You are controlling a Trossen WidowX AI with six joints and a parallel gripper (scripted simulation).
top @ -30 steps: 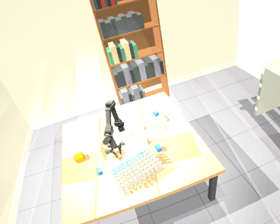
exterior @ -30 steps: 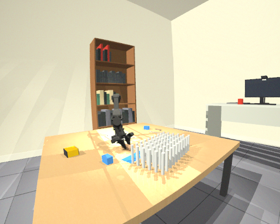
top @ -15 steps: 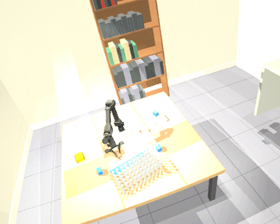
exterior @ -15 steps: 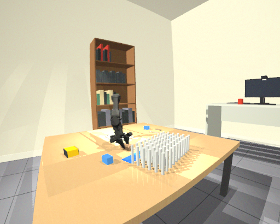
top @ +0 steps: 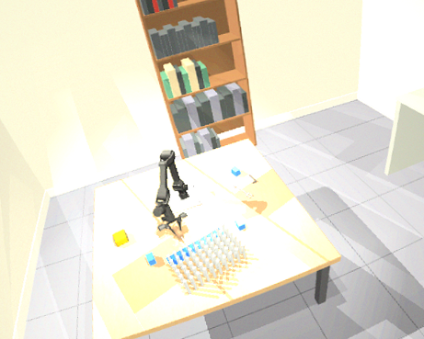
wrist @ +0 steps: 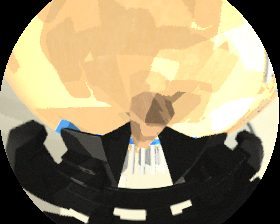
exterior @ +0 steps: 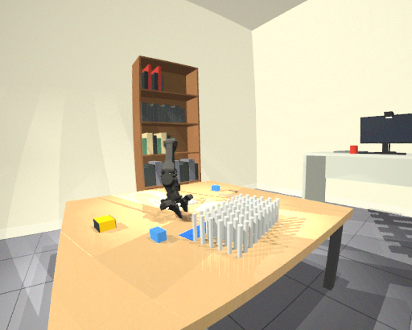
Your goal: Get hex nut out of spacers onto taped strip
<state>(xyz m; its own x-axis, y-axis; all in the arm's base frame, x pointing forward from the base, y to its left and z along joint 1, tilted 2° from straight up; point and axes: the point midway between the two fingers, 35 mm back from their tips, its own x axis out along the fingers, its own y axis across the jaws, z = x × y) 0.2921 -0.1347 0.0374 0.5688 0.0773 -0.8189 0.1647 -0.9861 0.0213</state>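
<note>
The brown stick-like tool is 100 mm ahead of my gripper tip and 20 mm to the left of it. Round my gripper tip: blue taped strip 140 mm ahead, 60 mm to the left, 10 mm below; then thin grey tool 490 mm to the left, 150 mm behind, 10 mm below.
</note>
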